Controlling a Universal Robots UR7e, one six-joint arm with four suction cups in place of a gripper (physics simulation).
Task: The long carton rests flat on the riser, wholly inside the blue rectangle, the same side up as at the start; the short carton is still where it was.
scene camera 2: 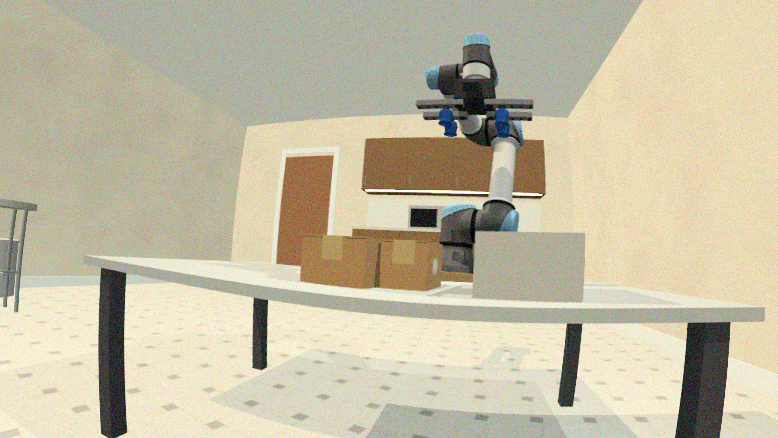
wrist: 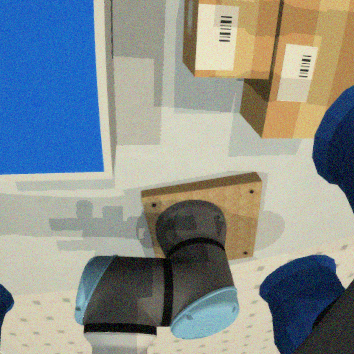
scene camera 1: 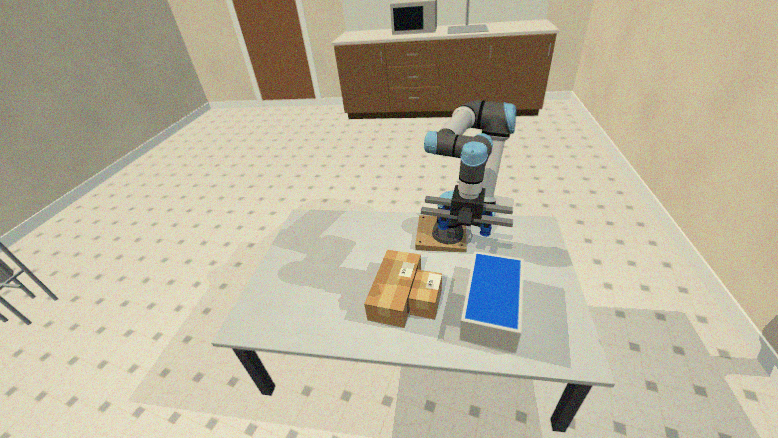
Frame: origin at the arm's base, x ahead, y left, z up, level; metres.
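Seen in the pictures: hand at its tool point: (scene camera 2: 475, 129) (wrist: 125, 237); arm's base at its link origin: (scene camera 2: 453, 272) (wrist: 190, 225) (scene camera 1: 447, 234).
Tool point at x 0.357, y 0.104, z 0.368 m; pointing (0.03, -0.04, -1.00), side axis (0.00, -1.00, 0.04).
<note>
Offsets run from my tool point to a thing's top centre.
The long carton {dx +0.040, dy -0.265, dz -0.290 m} (scene camera 1: 393, 285) (scene camera 2: 340, 263) (wrist: 330, 30) lies flat on the table, its barcode label facing up. The short carton {dx +0.053, dy -0.131, dz -0.290 m} (scene camera 1: 426, 296) (scene camera 2: 409, 266) (wrist: 255, 35) stands close against its right side in scene camera 1, label up. The grey riser {dx +0.023, dy +0.129, dz -0.274 m} (scene camera 1: 489, 336) (scene camera 2: 528, 266) (wrist: 104, 100) stands to the right of both, apart from them. The blue rectangle {dx +0.023, dy +0.129, dz -0.274 m} (scene camera 1: 494, 291) (wrist: 45, 90) covers most of its top and is bare. My gripper (scene camera 1: 465, 224) (scene camera 2: 474, 124) hangs high above the table, behind the riser and cartons, its suction cups free, holding nothing.
The arm's base stands on a wooden plate (scene camera 1: 424, 238) (wrist: 240, 210) at the back of the table (scene camera 1: 304, 326) (scene camera 2: 435, 307). A counter with a microwave (scene camera 1: 413, 17) (scene camera 2: 423, 217) stands far behind. A metal-framed piece of furniture (scene camera 1: 21, 277) (scene camera 2: 19, 239) shows at the left.
</note>
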